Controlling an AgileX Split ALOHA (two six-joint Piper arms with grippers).
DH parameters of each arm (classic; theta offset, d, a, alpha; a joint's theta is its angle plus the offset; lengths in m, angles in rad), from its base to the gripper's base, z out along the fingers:
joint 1: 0 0.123 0 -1.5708
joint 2: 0.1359 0 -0.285 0
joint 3: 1.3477 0 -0.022 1.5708
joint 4: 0 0.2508 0 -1.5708
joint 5: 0 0 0.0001 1.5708
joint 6: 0 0.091 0 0
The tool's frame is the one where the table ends.
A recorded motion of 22 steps. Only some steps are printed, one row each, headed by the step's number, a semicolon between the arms.
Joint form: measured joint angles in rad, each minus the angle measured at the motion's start. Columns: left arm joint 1, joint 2, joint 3, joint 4, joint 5, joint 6; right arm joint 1, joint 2, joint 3, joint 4, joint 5, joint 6.
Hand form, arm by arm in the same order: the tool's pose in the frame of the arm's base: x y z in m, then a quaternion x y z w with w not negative. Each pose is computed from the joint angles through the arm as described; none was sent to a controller.
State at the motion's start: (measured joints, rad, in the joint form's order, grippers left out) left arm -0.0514 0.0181 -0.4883 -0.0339 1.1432 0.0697; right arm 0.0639 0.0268 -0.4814 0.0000 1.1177 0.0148
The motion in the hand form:
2: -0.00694 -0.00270 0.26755 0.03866 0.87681 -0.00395 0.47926; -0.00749 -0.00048 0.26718 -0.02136 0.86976 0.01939 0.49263
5: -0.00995 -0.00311 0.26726 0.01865 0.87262 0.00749 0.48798; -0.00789 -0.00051 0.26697 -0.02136 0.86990 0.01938 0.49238
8: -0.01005 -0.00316 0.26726 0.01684 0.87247 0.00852 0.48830; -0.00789 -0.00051 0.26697 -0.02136 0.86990 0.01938 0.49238
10: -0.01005 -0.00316 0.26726 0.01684 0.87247 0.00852 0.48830; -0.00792 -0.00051 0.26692 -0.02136 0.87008 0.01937 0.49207
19: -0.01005 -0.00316 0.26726 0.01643 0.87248 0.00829 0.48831; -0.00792 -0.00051 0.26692 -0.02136 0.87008 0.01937 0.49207
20: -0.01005 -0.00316 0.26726 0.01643 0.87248 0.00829 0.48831; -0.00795 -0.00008 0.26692 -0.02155 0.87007 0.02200 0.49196
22: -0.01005 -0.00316 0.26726 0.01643 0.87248 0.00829 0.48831; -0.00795 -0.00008 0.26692 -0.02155 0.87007 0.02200 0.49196
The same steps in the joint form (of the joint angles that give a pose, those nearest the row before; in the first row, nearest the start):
2: 0.0358 -0.0150 0.0000 0.0000 0.0009 0.0000; 0.0000 -0.0406 0.0000 0.0000 0.0044 0.0000
5: 0.0816 -0.0364 0.0000 0.0000 0.0022 0.0000; 0.0000 -0.0425 0.0000 0.0000 0.0069 0.0000
8: 0.0858 -0.0371 0.0000 0.0000 0.0022 0.0000; 0.0000 -0.0425 0.0000 0.0000 0.0069 0.0000
10: 0.0858 -0.0371 0.0000 0.0000 0.0022 0.0000; 0.0000 -0.0425 0.0000 0.0000 0.0076 0.0000
19: 0.0858 -0.0371 0.0000 0.0000 0.0022 -0.0009; 0.0000 -0.0425 0.0000 0.0000 0.0076 0.0000
20: 0.0858 -0.0371 0.0000 0.0000 0.0022 -0.0009; 0.0001 -0.0425 0.0000 0.0052 0.0076 0.0001
22: 0.0858 -0.0371 0.0000 0.0000 0.0022 -0.0009; 0.0001 -0.0425 0.0000 0.0052 0.0076 0.0001

